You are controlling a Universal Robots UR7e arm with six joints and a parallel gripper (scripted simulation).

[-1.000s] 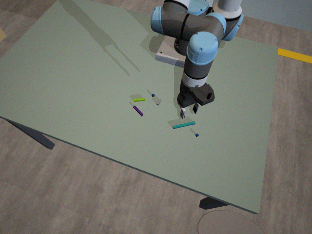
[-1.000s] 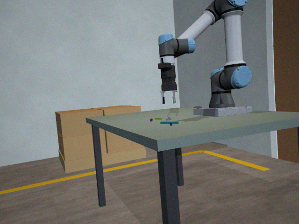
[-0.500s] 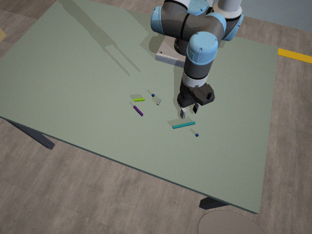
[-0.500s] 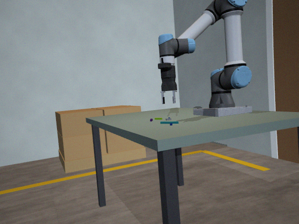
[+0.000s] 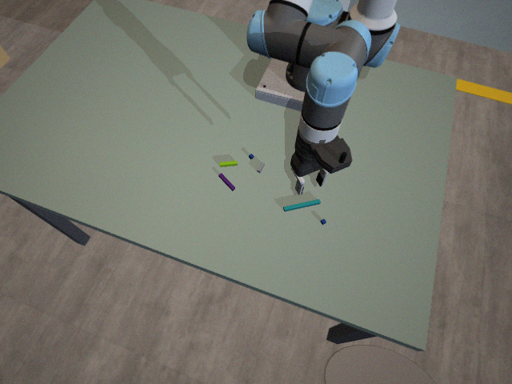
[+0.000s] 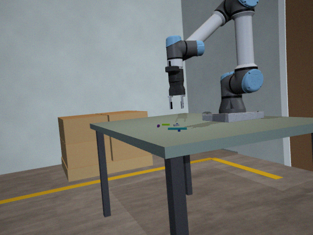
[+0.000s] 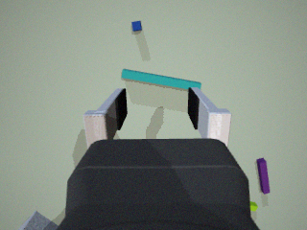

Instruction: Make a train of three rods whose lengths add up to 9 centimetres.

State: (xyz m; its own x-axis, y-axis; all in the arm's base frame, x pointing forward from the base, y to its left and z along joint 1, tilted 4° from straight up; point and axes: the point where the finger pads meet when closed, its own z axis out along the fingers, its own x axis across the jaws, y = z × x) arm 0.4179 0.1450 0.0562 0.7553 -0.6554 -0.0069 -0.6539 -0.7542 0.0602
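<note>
Right now the grey rod is 60 mm behind my hand, 150 mm to the right of it and 110 mm below it. Round my hand: lime rod 30 mm behind, 240 mm to the right, 110 mm below; purple rod 30 mm ahead, 220 mm to the right, 110 mm below; turquoise rod 10 mm ahead, 110 mm below.
</note>
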